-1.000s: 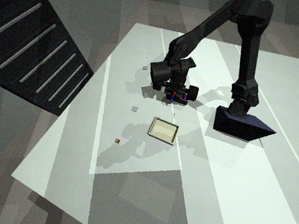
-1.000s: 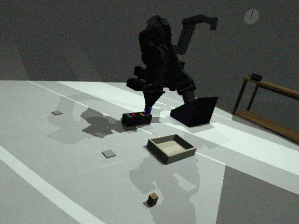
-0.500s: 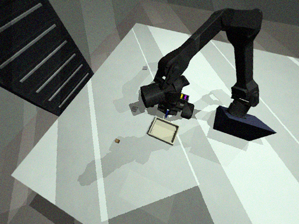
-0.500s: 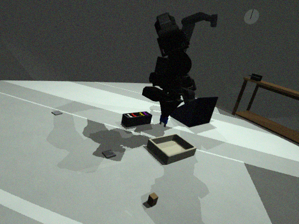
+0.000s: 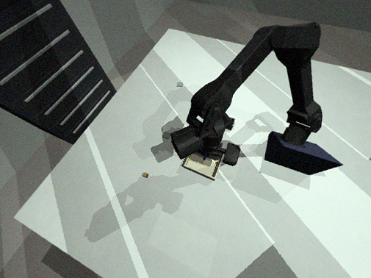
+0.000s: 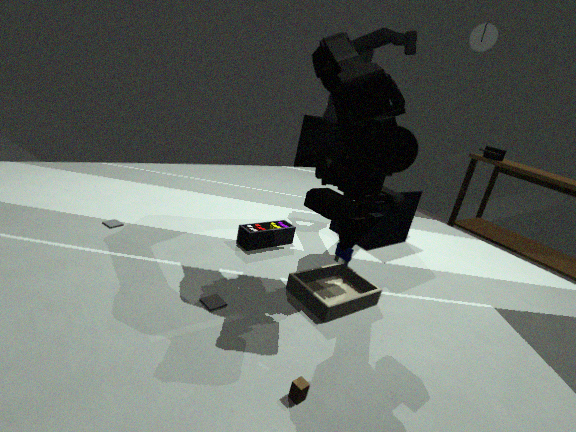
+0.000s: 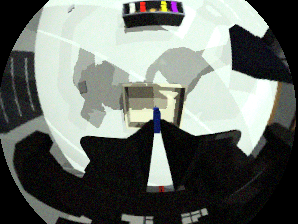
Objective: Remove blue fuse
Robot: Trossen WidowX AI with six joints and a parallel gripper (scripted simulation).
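My gripper tip is now 90 mm above the cream tray. The rest, counted from my gripper tip: blue fuse 10 mm below; small brown cube 210 mm ahead, 110 mm to the left, 80 mm below.
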